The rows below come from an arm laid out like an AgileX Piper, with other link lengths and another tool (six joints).
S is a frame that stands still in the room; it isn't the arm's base.
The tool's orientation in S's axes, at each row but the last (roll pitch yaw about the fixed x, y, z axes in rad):
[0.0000, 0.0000, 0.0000]
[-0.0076, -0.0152, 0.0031]
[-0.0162, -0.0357, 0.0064]
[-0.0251, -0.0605, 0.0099]
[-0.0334, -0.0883, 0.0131]
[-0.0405, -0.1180, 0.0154]
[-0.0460, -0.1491, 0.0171]
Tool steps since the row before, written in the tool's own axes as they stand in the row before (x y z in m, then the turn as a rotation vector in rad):
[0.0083, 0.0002, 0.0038, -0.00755, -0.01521, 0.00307]
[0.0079, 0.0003, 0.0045, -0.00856, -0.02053, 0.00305]
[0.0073, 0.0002, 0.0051, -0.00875, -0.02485, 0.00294]
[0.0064, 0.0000, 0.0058, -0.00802, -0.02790, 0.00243]
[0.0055, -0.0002, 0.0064, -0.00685, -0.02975, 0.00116]
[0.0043, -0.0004, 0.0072, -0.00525, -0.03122, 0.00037]
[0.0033, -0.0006, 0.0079, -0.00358, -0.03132, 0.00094]
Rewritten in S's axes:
[0.0083, 0.0002, 0.0038, -0.00755, -0.01521, 0.00307]
[0.0078, 0.0004, 0.0046, -0.00854, -0.02053, 0.00308]
[0.0071, 0.0003, 0.0054, -0.00870, -0.02486, 0.00303]
[0.0060, 0.0002, 0.0062, -0.00792, -0.02791, 0.00264]
[0.0049, 0.0001, 0.0069, -0.00662, -0.02978, 0.00154]
[0.0034, -0.0001, 0.0077, -0.00493, -0.03126, 0.00100]
[0.0021, -0.0002, 0.0083, -0.00336, -0.03131, 0.00182]

